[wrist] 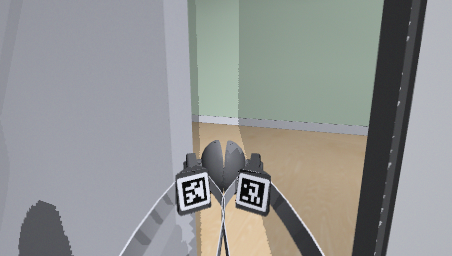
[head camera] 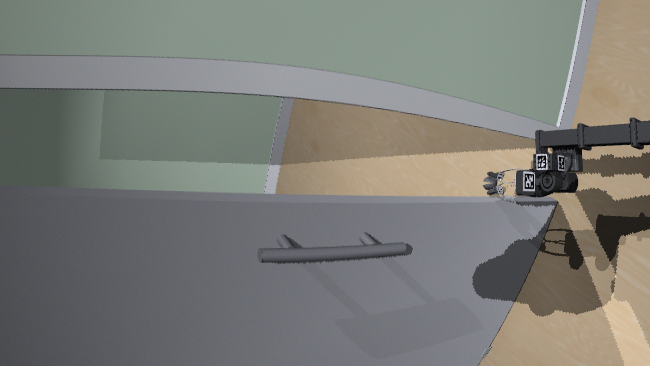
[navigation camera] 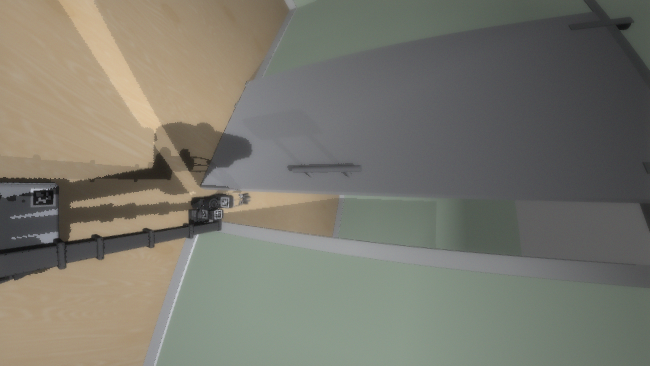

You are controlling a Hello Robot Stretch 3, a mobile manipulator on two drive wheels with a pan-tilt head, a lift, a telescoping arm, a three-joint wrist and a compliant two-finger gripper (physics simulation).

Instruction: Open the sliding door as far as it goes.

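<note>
The grey sliding door stands partly open, with a gap between its edge and the door frame. A grey bar handle is on its face. My gripper is shut, its two rounded fingertips nearly together with nothing between them. In the wrist view the fingertips are in front of the opening, just right of the door's edge. Whether the gripper's side touches the door cannot be told.
The light grey door frame borders the opening beside a green wall. In the wrist view a dark post stands at the right. Wooden floor and another green wall show through the gap.
</note>
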